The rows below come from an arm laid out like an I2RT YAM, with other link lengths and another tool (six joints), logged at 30 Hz.
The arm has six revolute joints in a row. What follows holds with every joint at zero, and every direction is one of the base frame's.
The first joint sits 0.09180 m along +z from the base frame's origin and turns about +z.
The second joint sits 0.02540 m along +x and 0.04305 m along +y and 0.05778 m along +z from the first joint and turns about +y.
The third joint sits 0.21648 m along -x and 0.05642 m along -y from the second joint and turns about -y.
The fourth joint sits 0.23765 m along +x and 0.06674 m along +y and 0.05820 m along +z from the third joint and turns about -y.
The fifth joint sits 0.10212 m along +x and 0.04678 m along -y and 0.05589 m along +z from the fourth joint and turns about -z.
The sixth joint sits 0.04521 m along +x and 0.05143 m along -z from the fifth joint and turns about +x.
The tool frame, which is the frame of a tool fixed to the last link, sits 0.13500 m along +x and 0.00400 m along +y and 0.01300 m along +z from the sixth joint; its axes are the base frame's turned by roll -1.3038, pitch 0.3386 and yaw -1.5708 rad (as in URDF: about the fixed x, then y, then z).
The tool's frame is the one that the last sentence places.
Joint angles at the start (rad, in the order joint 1, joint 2, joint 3, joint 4, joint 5, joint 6): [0.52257 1.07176 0.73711 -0.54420 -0.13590 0.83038]
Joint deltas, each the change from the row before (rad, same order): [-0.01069 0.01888 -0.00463 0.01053 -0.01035 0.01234]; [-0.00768 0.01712 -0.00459 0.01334 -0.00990 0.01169]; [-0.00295 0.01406 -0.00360 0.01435 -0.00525 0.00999]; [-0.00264 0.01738 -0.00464 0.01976 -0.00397 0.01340]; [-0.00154 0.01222 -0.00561 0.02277 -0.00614 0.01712]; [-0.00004 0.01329 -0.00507 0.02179 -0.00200 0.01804]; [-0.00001 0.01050 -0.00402 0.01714 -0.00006 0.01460]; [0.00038 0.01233 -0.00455 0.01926 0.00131 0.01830]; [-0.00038 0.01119 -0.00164 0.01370 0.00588 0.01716]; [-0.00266 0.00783 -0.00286 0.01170 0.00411 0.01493]
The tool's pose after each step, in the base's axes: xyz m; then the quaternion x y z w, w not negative. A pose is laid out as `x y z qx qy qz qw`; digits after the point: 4 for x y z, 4 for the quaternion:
0.2991 0.1977 0.1039 -0.3841 0.8403 -0.0230 0.3818
0.3004 0.1972 0.0988 -0.3783 0.8455 -0.0185 0.3764
0.3017 0.1977 0.0953 -0.3740 0.8487 -0.0153 0.3737
0.3037 0.1983 0.0911 -0.3681 0.8524 -0.0123 0.3711
0.3057 0.1998 0.0889 -0.3608 0.8555 -0.0072 0.3714
0.3077 0.2010 0.0862 -0.3533 0.8589 -0.0037 0.3709
0.3093 0.2017 0.0840 -0.3470 0.8616 -0.0016 0.3705
0.3111 0.2024 0.0813 -0.3391 0.8651 0.0004 0.3695
0.3132 0.2020 0.0791 -0.3308 0.8689 -0.0001 0.3682
0.3152 0.2008 0.0772 -0.3227 0.8724 -0.0004 0.3672

